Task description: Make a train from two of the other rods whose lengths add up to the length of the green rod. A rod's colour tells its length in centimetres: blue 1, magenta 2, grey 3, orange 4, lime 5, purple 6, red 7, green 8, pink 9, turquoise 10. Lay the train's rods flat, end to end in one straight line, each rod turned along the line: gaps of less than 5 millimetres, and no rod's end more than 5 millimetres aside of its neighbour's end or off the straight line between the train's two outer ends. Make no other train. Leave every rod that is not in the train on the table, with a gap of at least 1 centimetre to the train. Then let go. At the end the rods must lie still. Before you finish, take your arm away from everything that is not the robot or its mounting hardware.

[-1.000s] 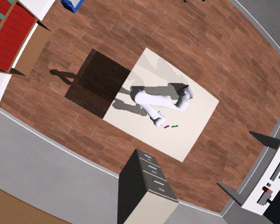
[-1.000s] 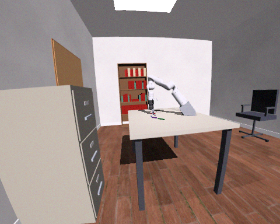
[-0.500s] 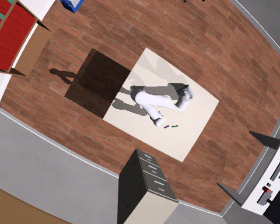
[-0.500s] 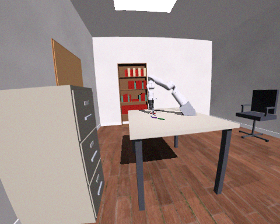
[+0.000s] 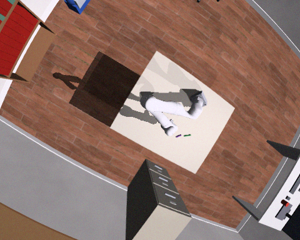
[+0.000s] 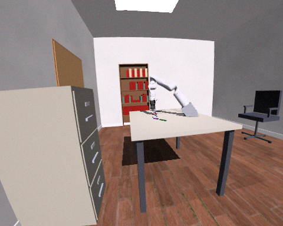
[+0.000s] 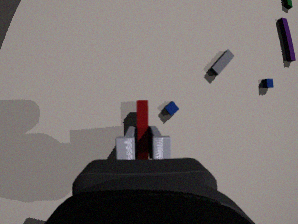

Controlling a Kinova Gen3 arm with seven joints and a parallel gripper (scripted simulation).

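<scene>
The grey rod lies 110 mm to the left of my hand, 30 mm below it and 20 mm ahead of it. From my hand the other things lie so: green rod: 310 mm to the left, 30 mm below, 30 mm ahead; red rod: 10 mm below; purple rod: 220 mm to the left, 70 mm ahead, 30 mm below.
</scene>
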